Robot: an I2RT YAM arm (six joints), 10 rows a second.
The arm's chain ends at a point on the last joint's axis. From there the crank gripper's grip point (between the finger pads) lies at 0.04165 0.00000 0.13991 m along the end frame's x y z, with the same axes.
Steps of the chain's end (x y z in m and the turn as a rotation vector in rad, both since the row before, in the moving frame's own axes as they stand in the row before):
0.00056 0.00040 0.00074 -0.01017 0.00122 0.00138
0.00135 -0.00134 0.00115 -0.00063 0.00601 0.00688
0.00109 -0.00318 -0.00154 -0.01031 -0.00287 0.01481
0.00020 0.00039 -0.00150 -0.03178 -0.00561 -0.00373
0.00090 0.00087 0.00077 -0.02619 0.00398 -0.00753
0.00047 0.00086 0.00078 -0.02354 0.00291 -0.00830
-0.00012 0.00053 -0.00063 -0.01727 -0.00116 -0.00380
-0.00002 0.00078 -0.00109 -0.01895 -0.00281 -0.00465
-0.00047 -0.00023 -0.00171 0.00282 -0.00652 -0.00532
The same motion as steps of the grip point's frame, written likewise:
0.00073 0.00188 0.00068 -0.01017 0.00122 0.00138
0.00219 -0.00096 0.00090 -0.00063 0.00601 0.00688
0.00067 -0.00112 -0.00143 -0.01031 -0.00287 0.01481
-0.00058 0.00469 -0.00134 -0.03178 -0.00561 -0.00373
0.00147 0.00422 0.00056 -0.02619 0.00398 -0.00753
0.00089 0.00380 0.00062 -0.02354 0.00291 -0.00830
-0.00028 0.00279 -0.00060 -0.01727 -0.00116 -0.00380
-0.00041 0.00324 -0.00100 -0.01895 -0.00281 -0.00465
-0.00138 -0.00084 -0.00144 0.00282 -0.00652 -0.00532

